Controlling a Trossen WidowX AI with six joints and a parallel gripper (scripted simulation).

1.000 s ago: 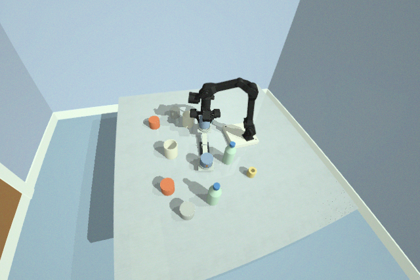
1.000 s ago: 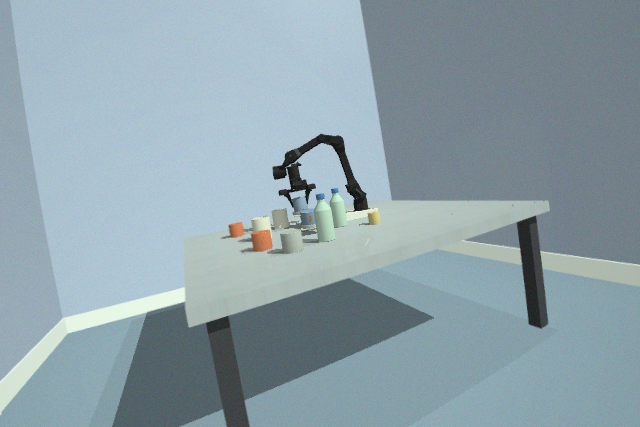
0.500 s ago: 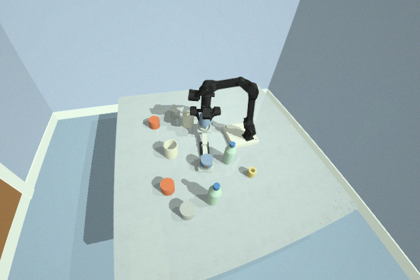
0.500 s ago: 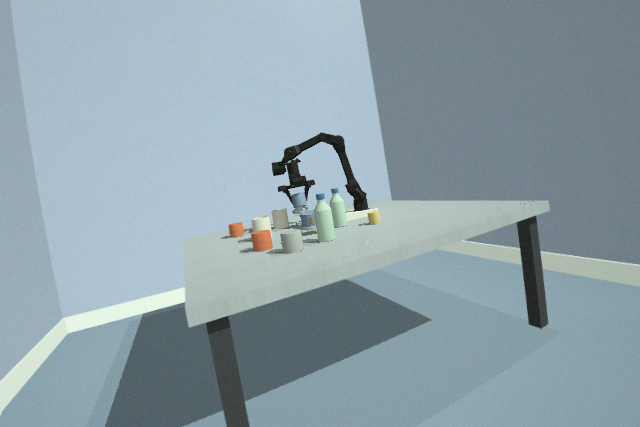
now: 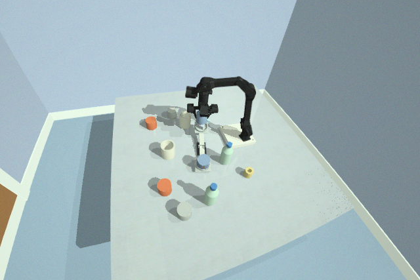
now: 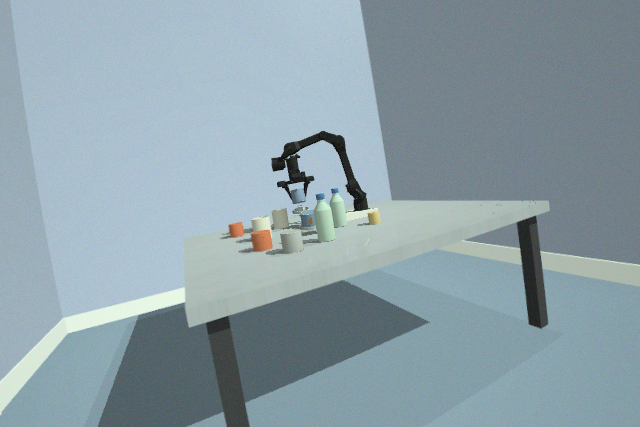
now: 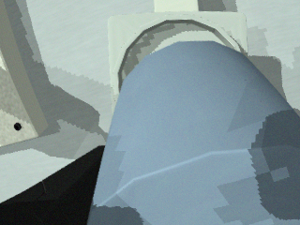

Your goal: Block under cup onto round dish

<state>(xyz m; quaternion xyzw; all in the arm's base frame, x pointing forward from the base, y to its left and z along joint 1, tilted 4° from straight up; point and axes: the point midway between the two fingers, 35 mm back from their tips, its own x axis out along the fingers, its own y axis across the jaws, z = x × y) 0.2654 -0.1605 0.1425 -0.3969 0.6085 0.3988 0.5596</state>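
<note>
My gripper tip is now 130 mm to the right of the balance, 100 mm above it and 50 mm short of it.
</note>
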